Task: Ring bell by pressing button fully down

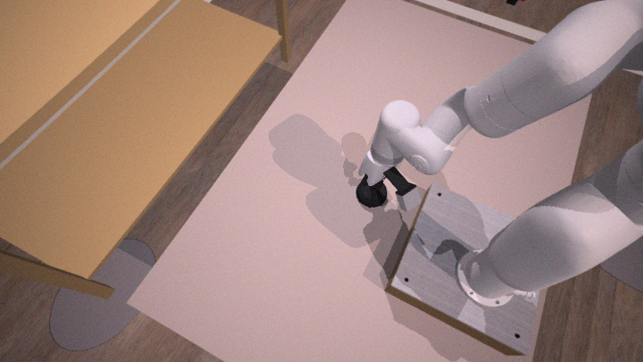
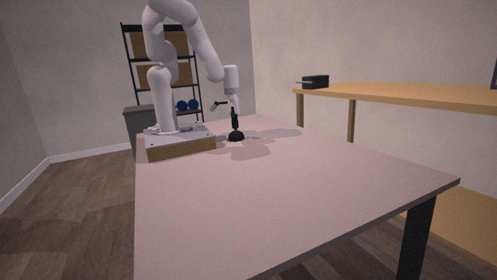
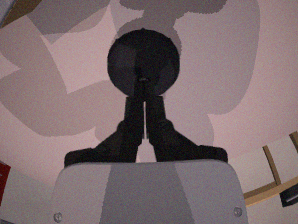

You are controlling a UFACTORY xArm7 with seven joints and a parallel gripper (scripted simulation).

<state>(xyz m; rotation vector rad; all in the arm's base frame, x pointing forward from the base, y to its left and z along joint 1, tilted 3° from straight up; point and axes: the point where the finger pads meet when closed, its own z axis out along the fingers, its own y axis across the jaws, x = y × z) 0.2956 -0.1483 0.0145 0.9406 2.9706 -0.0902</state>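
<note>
Now: hand 40 mm above the black bell. Round my hand: small button (30 mm below).
</note>
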